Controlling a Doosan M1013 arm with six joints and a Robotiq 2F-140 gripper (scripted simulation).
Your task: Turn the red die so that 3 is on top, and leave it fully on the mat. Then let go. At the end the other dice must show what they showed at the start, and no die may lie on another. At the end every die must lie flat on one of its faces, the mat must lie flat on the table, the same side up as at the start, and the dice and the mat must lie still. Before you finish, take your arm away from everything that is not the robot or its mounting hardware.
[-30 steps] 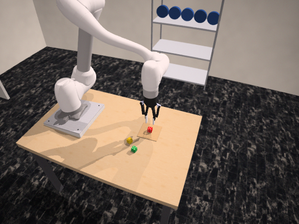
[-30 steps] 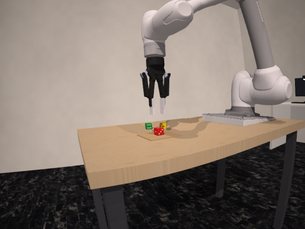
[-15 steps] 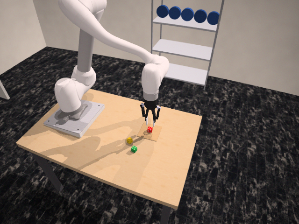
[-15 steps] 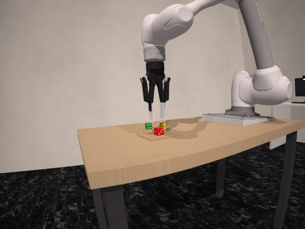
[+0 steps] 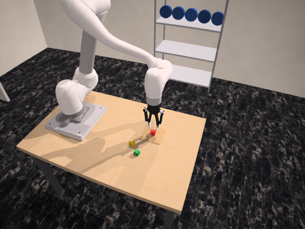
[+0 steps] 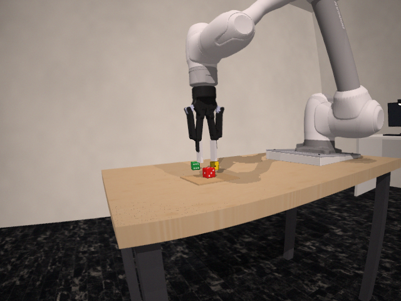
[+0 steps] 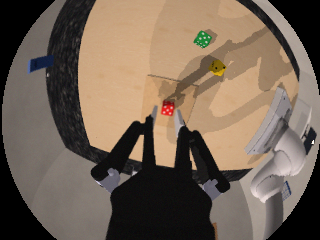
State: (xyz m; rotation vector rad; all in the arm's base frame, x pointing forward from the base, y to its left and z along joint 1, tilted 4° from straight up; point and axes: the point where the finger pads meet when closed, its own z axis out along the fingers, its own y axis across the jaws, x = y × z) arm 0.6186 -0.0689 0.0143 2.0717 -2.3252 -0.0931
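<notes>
Now: the red die 70 mm below my hand. Also, from my hand: mat: 80 mm below; green die: 180 mm to the right, 70 mm below, 70 mm behind; yellow die: 120 mm to the right, 120 mm behind, 70 mm below.
</notes>
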